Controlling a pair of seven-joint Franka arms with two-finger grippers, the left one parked.
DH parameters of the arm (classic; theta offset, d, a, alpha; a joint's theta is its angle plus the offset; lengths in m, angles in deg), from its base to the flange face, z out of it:
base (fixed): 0 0 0 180
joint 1: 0 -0.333 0 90
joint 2: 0 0 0 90
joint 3: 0 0.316 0.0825 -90
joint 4: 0 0 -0.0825 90
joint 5: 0 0.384 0 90
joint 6: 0 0 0.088 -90
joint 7: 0 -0.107 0 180
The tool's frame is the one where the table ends.
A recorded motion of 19 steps. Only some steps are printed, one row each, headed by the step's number.
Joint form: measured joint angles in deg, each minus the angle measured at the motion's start. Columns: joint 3, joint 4, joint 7, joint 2, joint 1, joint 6, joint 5.
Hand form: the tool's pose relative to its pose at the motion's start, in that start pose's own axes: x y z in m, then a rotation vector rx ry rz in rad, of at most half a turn. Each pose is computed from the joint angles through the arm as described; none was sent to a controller.
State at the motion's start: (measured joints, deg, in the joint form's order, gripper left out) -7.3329 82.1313 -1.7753 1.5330 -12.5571 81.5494 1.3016
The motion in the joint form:
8: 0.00 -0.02 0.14 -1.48 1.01 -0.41 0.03
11: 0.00 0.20 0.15 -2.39 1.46 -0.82 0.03
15: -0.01 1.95 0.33 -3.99 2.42 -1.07 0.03
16: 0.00 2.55 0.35 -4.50 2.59 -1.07 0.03
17: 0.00 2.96 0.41 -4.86 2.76 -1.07 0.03
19: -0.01 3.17 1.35 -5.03 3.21 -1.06 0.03
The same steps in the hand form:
8: -0.0096 0.0105 -0.0133 0.0048 0.0191 0.0145
11: -0.0159 0.0154 -0.0192 0.0071 0.0239 0.0218
15: -0.0251 0.0254 -0.0194 0.0110 0.0171 0.0354
16: -0.0279 0.0272 -0.0192 0.0122 0.0155 0.0378
17: -0.0299 0.0289 -0.0192 0.0130 0.0147 0.0397
19: -0.0309 0.0332 -0.0191 0.0136 0.0144 0.0313

